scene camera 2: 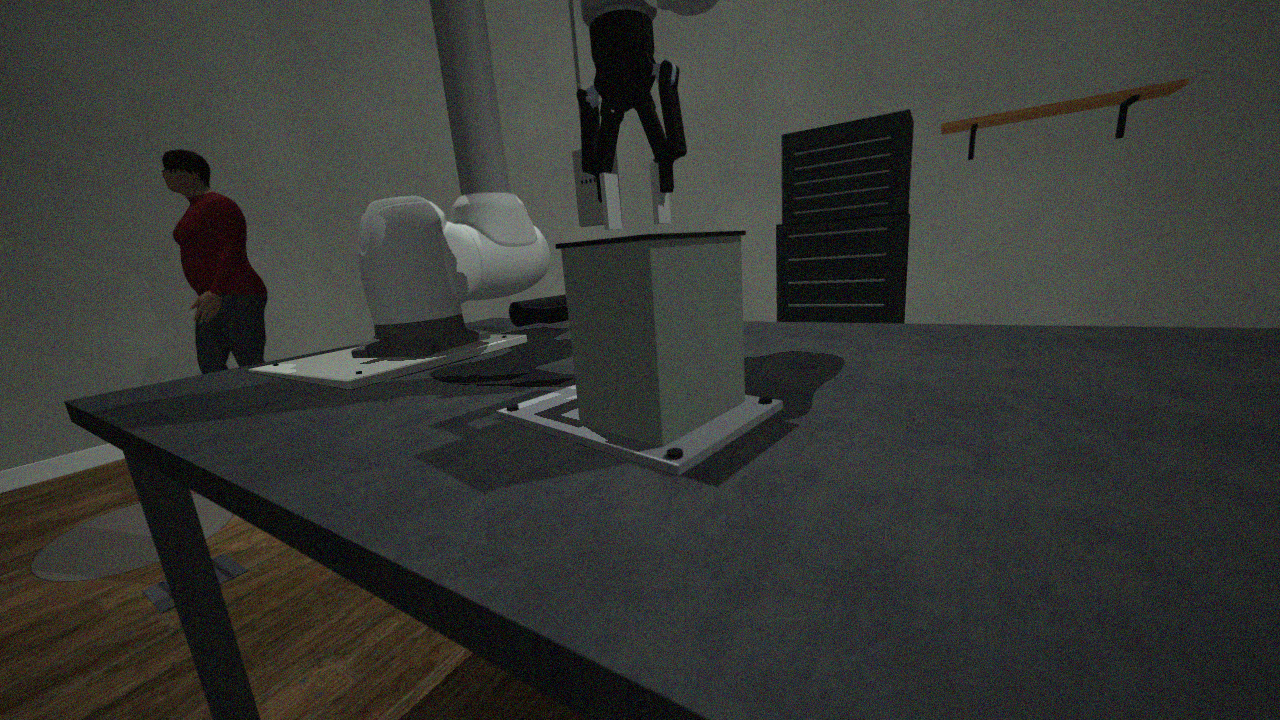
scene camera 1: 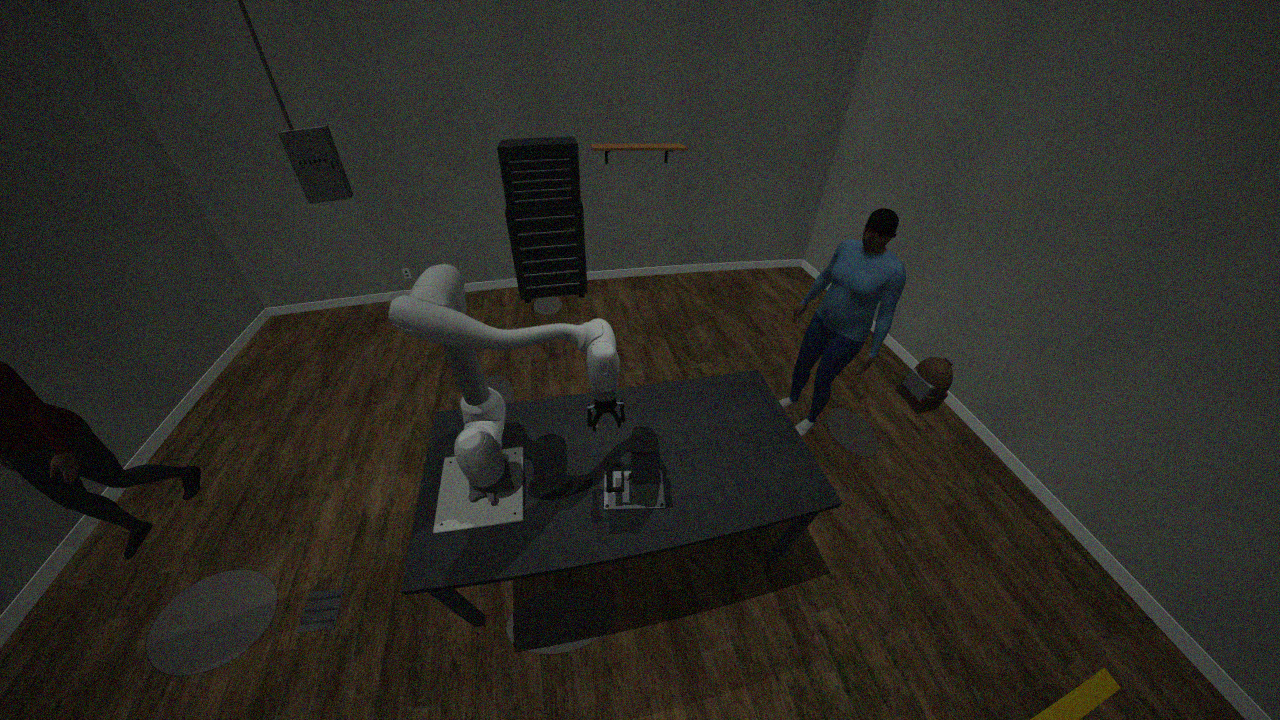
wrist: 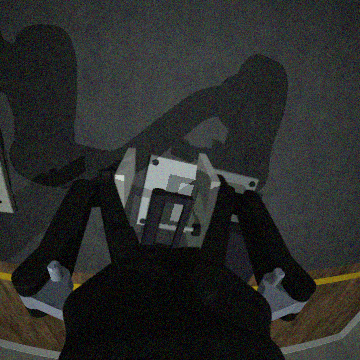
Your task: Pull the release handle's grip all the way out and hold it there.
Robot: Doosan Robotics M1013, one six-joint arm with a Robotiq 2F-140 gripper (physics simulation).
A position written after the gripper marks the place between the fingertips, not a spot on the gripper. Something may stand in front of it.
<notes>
In view: the gripper (scene camera 2: 637,226) and a base plate (scene camera 2: 556,413).
The gripper is seen too in scene camera 1 (scene camera 1: 607,433) and in the wrist view (wrist: 165,163). The base plate is seen too in scene camera 1 (scene camera 1: 616,500) and in the wrist view (wrist: 174,175).
</notes>
